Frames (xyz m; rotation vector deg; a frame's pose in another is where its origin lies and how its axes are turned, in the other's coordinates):
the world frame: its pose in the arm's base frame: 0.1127 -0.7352 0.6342 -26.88 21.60 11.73
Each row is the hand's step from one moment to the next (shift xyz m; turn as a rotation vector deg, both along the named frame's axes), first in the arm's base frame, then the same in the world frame.
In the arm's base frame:
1: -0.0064 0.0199 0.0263 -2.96 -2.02 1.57
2: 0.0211 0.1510 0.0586 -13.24 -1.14 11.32
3: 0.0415 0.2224 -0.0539 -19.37 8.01 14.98
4: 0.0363 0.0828 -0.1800 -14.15 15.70 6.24
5: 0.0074 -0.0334 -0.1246 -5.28 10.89 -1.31
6: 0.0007 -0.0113 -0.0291 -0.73 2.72 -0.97
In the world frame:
1: -0.0142 0.0086 0.0292 -3.54 -1.57 -0.57
2: 0.0118 0.1025 0.1266 -16.69 -1.87 4.75
3: 0.0828 0.2044 0.0740 -22.77 6.35 10.24
4: 0.1136 0.1344 -0.0980 -13.72 15.13 8.29
5: 0.0529 0.0187 -0.1164 -3.14 11.50 2.48
6: 0.0110 0.0016 -0.0292 0.01 2.97 0.27

